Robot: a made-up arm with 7 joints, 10 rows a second.
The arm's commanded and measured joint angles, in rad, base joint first. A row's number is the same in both.
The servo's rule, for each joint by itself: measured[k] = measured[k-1] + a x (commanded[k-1-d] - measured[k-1]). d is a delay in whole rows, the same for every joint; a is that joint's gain. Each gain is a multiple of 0.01, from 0.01 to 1. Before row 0 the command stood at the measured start. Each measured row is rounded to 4 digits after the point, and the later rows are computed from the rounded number. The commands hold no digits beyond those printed.
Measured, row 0:
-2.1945 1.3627 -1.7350 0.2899 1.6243 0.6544 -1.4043
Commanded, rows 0 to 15:
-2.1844 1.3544 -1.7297 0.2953 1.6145 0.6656 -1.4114
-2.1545 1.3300 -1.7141 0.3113 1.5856 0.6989 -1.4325
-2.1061 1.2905 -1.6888 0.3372 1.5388 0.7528 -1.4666
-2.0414 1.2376 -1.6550 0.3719 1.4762 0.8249 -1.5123
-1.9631 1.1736 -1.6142 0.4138 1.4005 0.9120 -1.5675
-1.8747 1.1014 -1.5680 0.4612 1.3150 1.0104 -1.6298
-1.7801 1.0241 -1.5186 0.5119 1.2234 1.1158 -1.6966
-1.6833 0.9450 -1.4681 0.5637 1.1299 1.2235 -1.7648
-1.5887 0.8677 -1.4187 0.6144 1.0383 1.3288 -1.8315
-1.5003 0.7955 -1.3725 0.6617 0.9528 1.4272 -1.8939
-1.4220 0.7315 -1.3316 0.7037 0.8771 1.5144 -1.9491
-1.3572 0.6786 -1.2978 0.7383 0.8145 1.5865 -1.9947
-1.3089 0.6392 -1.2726 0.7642 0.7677 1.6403 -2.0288
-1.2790 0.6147 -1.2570 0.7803 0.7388 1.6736 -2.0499
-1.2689 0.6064 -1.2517 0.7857 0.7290 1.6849 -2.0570
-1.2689 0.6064 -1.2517 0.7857 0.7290 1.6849 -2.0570
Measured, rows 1 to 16:
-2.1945 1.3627 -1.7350 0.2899 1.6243 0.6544 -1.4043
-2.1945 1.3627 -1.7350 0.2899 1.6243 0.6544 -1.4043
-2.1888 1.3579 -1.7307 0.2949 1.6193 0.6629 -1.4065
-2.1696 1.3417 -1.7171 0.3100 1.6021 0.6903 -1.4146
-2.1340 1.3120 -1.6939 0.3350 1.5698 0.7378 -1.4307
-2.0821 1.2688 -1.6620 0.3689 1.5221 0.8040 -1.4560
-2.0155 1.2136 -1.6228 0.4102 1.4601 0.8861 -1.4906
-1.9367 1.1485 -1.5779 0.4571 1.3861 0.9806 -1.5338
-1.8490 1.0763 -1.5293 0.5075 1.3031 1.0834 -1.5843
-1.7562 1.0001 -1.4791 0.5592 1.2148 1.1899 -1.6403
-1.6624 0.9233 -1.4296 0.6100 1.1248 1.2955 -1.6996
-1.5716 0.8492 -1.3828 0.6576 1.0371 1.3956 -1.7598
-1.4878 0.7809 -1.3408 0.7000 0.9555 1.4859 -1.8185
-1.4147 0.7216 -1.3055 0.7352 0.8836 1.5624 -1.8731
-1.3555 0.6738 -1.2785 0.7619 0.8245 1.6216 -1.9214
-1.3127 0.6395 -1.2609 0.7788 0.7808 1.6611 -1.9612
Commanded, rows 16 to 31:
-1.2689 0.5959 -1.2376 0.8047 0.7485 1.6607 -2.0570
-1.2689 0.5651 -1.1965 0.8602 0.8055 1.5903 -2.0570
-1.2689 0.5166 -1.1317 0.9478 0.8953 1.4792 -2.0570
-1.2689 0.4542 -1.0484 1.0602 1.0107 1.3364 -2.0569
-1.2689 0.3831 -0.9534 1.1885 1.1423 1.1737 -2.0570
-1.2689 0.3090 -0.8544 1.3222 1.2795 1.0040 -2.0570
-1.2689 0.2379 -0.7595 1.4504 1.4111 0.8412 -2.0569
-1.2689 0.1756 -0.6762 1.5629 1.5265 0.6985 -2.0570
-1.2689 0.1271 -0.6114 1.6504 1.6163 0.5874 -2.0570
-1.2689 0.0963 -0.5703 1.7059 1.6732 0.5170 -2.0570
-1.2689 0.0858 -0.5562 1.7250 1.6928 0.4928 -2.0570
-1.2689 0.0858 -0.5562 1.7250 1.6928 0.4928 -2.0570
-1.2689 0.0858 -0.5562 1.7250 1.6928 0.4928 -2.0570
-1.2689 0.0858 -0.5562 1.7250 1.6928 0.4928 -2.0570
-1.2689 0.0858 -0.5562 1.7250 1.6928 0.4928 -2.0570
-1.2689 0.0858 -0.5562 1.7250 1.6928 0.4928 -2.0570
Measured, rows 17 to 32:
-1.2882 0.6203 -1.2534 0.7851 0.7544 1.6792 -1.9909
-1.2774 0.6122 -1.2520 0.7857 0.7414 1.6835 -2.0114
-1.2726 0.6027 -1.2402 0.8032 0.7450 1.6662 -2.0255
-1.2705 0.5809 -1.2044 0.8556 0.7759 1.6085 -2.0353
-1.2696 0.5436 -1.1448 0.9404 0.8368 1.5102 -2.0420
-1.2692 0.4917 -1.0658 1.0506 0.9255 1.3781 -2.0466
-1.2690 0.4287 -0.9736 1.1775 1.0361 1.2228 -2.0498
-1.2689 0.3593 -0.8759 1.3106 1.1602 1.0565 -2.0520
-1.2689 0.2889 -0.7805 1.4392 1.2882 0.8929 -2.0535
-1.2689 0.2232 -0.6950 1.5530 1.4097 0.7452 -2.0546
-1.2689 0.1675 -0.6264 1.6426 1.5151 0.6253 -2.0553
-1.2689 0.1262 -0.5804 1.7008 1.5957 0.5430 -2.0558
-1.2689 0.1028 -0.5606 1.7231 1.6452 0.5048 -2.0562
-1.2689 0.0929 -0.5570 1.7248 1.6695 0.4957 -2.0564
-1.2689 0.0888 -0.5563 1.7250 1.6814 0.4935 -2.0566
-1.2689 0.0871 -0.5562 1.7250 1.6872 0.4930 -2.0567

